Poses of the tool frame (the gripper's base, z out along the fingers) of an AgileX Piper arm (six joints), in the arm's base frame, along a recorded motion.
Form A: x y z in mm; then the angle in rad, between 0 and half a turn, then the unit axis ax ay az.
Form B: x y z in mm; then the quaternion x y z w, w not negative. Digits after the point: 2 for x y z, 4 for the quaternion.
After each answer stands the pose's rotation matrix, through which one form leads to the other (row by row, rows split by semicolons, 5 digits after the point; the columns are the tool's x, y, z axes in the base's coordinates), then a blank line. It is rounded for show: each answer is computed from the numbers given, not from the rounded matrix.
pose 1, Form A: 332.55, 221.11, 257.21, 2.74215, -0.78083, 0.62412, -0.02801
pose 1, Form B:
332.55, 221.11, 257.21, -0.7653, 0.6117, -0.0275, 0.1984
0.25011 -0.92540 0.28474; -0.94719 -0.17289 0.27008; -0.20070 -0.33725 -0.91977

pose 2, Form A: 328.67, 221.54, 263.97, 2.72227, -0.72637, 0.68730, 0.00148
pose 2, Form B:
328.67, 221.54, 263.97, -0.7105, 0.6723, 0.0014, 0.2081
0.09616 -0.95582 0.27777; -0.95462 -0.00952 0.29768; -0.28189 -0.29379 -0.91336

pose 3, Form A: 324.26, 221.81, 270.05, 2.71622, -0.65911, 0.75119, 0.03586
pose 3, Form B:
324.26, 221.81, 270.05, -0.6443, 0.7343, 0.0351, 0.2111
-0.08075 -0.96091 0.26482; -0.93131 0.16740 0.32346; -0.35515 -0.22051 -0.90843

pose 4, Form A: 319.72, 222.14, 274.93, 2.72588, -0.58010, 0.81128, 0.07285
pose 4, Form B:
319.72, 222.14, 274.93, -0.5676, 0.7938, 0.0713, 0.2064
-0.27046 -0.93058 0.24671; -0.87175 0.34547 0.34744; -0.40855 -0.12110 -0.90467

